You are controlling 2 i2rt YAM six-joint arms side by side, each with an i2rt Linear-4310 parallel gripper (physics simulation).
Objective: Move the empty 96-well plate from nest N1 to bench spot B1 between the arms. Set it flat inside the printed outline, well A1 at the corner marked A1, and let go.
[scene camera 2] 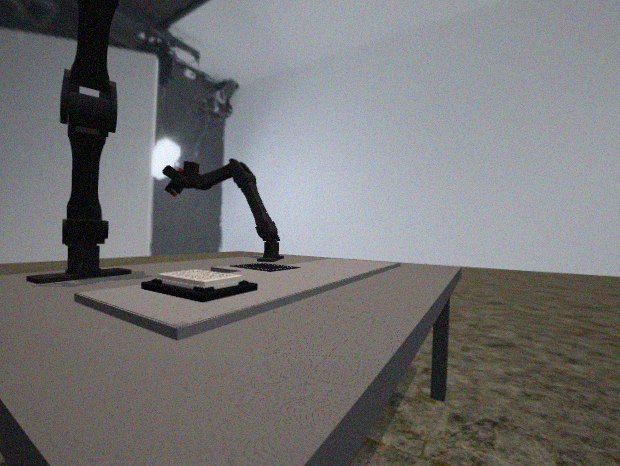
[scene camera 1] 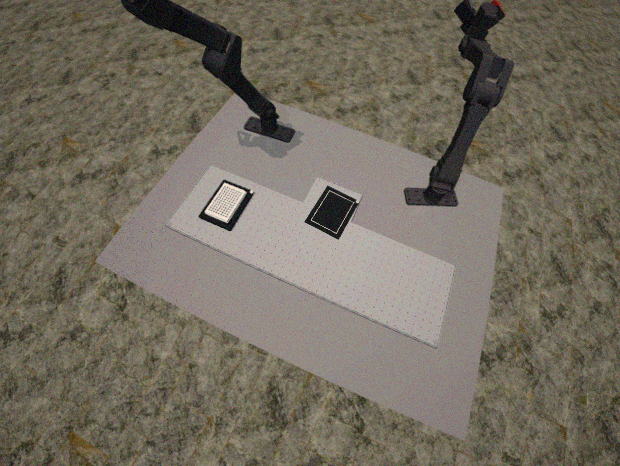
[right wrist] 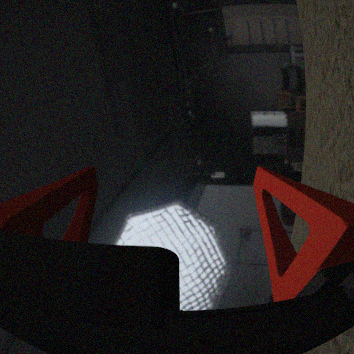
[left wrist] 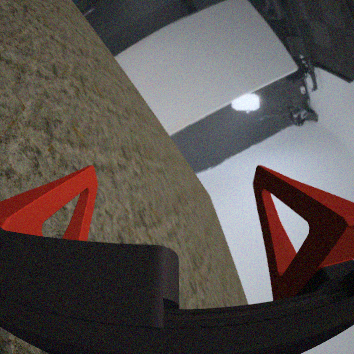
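Seen in the pictures: left gripper, between the fingertips: (left wrist: 174, 174); right gripper, between the fingertips: (right wrist: 175, 174); left arm's base, origin of its link: (scene camera 2: 271, 259) (scene camera 1: 430, 197); right arm's base, origin of its link: (scene camera 2: 83, 276) (scene camera 1: 269, 130).
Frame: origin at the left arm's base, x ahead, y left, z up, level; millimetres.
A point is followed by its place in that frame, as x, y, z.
The white 96-well plate (scene camera 1: 226, 201) {61, -728, 38} (scene camera 2: 200, 276) {69, -745, 39} sits flat in a black nest (scene camera 1: 232, 223) {135, -702, 25} (scene camera 2: 202, 295) {110, -817, 23}, at the left of the board in scene camera 1. Bench spot B1 (scene camera 1: 333, 212) {82, -371, 15} (scene camera 2: 265, 267) {85, -396, 15} is a black pad with a thin pale outline near the board's middle and holds no plate. The A1 mark is too small to read. My left gripper (scene camera 1: 493, 5) {-610, 206, 370} (scene camera 2: 171, 182) {-610, 206, 370} (left wrist: 174, 174) {-610, 206, 370} is open and empty, high and far from the plate. My right gripper (right wrist: 175, 174) {-157, -989, 672} is open and empty; it is outside both scene views.
A pale perforated board (scene camera 1: 380, 280) {318, -235, 13} (scene camera 2: 320, 281) {261, -587, 13} lies on the grey table (scene camera 1: 300, 340) {490, -481, 0} (scene camera 2: 260, 375) {247, -983, 0}, carrying the nest and the pad. The right arm (scene camera 1: 240, 85) {-202, -673, 278} (scene camera 2: 86, 175) {-221, -688, 226} stands behind the nest; the left arm (scene camera 1: 463, 135) {-62, 4, 254} (scene camera 2: 256, 205) {-69, -6, 230} stands at the right of both scene views.
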